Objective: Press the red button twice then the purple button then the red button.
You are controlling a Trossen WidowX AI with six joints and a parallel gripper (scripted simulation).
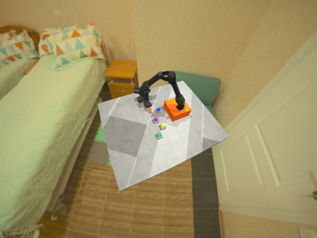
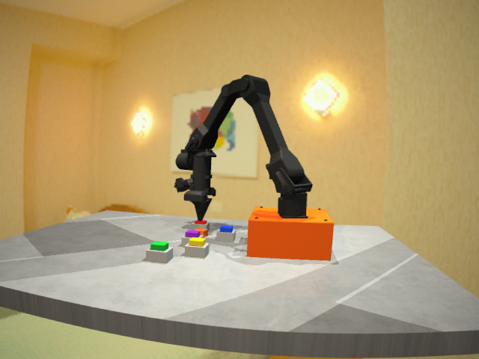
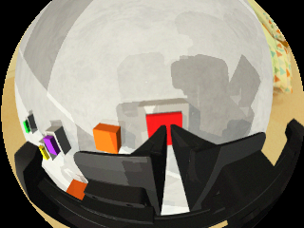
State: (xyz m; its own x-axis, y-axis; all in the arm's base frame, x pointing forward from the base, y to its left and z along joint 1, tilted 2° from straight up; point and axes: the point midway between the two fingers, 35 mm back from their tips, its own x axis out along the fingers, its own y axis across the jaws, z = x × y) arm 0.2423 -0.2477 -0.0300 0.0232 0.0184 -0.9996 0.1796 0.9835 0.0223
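My gripper tip is 10 mm above the red button. Round my gripper tip: purple button 200 mm to the left, 10 mm ahead; orange block 80 mm to the left, 20 mm below, 10 mm behind; blue button 120 mm to the left, 80 mm behind.
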